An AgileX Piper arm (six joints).
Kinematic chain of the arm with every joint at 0, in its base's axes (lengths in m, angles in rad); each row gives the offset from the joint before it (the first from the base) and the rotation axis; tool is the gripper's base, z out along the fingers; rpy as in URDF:
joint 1: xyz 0 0 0.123 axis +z
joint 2: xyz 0 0 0 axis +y
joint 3: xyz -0.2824 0 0.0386 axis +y
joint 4: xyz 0.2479 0 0.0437 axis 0.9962 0 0.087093
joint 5: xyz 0 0 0 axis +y
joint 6: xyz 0.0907 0 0.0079 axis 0.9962 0 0.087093
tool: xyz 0 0 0 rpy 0 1.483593 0
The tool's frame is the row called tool.
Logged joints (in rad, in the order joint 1, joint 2, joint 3, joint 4, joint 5, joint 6), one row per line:
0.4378 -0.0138 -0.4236 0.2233 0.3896 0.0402
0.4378 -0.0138 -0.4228 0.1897 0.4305 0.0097
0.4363 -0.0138 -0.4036 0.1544 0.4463 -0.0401
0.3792 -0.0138 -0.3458 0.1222 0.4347 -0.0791
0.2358 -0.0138 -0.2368 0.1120 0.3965 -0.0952
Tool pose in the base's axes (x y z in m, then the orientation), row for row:
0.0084 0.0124 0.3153 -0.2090 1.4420 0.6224
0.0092 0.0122 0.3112 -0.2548 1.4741 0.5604
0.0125 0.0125 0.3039 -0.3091 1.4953 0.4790
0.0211 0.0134 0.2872 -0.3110 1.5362 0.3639
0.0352 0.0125 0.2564 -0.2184 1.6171 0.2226
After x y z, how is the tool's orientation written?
As a rotation vector, in radians.
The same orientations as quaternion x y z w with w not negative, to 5 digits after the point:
-0.09391 0.64791 0.27965 0.70227
-0.11428 0.66114 0.25134 0.69761
-0.13858 0.67039 0.21475 0.69661
-0.13926 0.68788 0.16295 0.69345
-0.09727 0.72022 0.09914 0.67970

